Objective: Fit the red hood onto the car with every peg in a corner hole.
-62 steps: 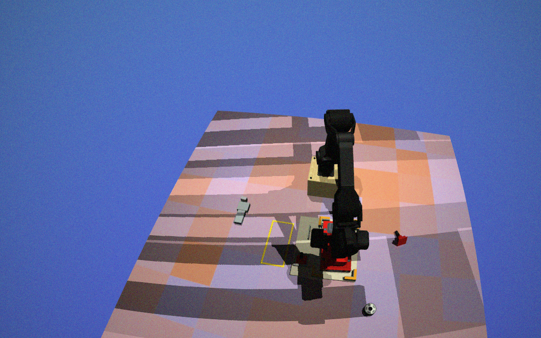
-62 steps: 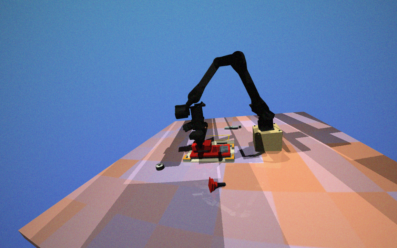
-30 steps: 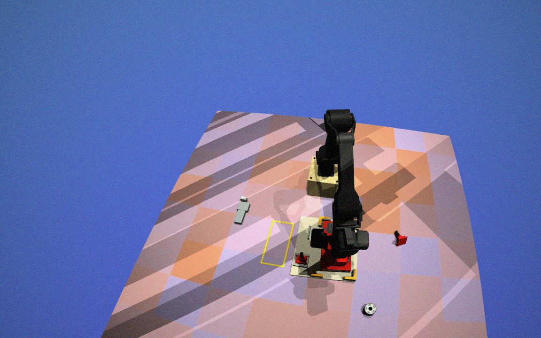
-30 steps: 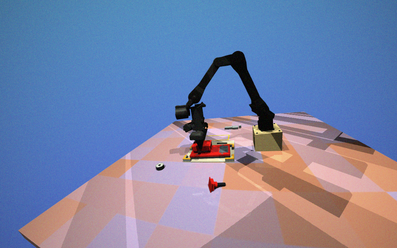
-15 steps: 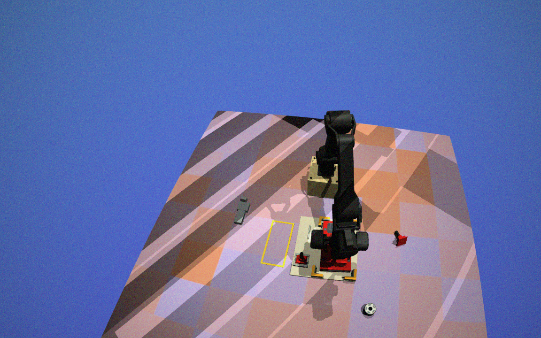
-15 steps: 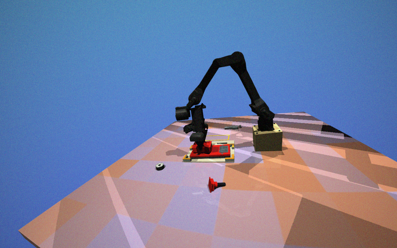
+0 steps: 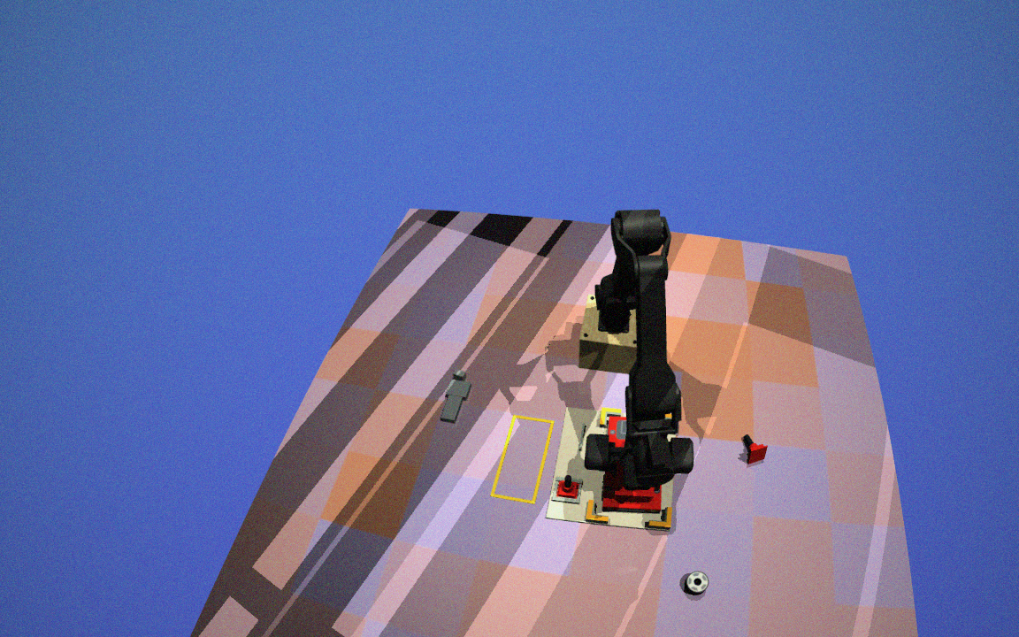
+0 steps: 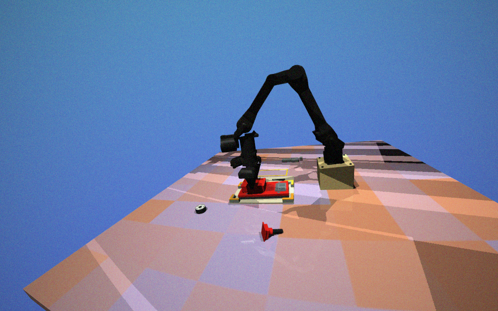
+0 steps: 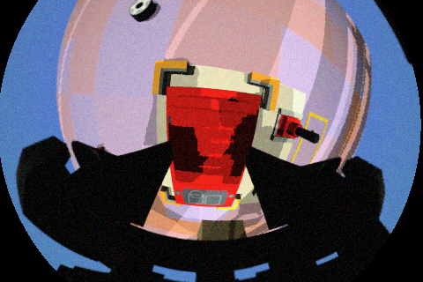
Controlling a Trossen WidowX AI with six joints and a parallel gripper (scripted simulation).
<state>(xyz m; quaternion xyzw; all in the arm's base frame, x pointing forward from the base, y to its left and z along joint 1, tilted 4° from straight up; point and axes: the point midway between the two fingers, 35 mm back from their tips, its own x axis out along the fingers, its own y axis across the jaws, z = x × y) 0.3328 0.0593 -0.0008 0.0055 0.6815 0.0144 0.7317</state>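
My gripper tip is right at the red hood. The rest, counted from my gripper tip: grey engine block: 20 mm below.
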